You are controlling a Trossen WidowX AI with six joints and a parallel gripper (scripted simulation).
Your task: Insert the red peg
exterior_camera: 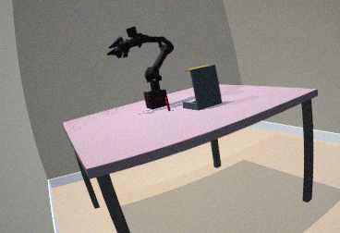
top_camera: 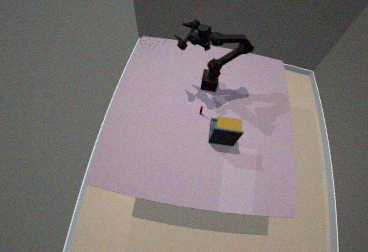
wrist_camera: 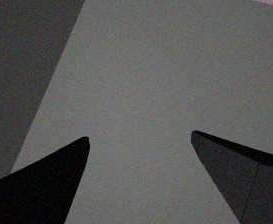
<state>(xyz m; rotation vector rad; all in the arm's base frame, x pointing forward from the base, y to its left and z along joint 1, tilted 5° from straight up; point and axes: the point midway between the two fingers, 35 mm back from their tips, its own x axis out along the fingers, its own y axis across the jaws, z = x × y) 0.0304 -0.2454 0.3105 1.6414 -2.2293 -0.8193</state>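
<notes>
Now: the red peg 240 mm ahead of my gripper tip, 270 mm to the left of it and 390 mm below it. Also, from my gripper tip: yellow roof: 360 mm ahead, 450 mm to the left, 210 mm below.
</notes>
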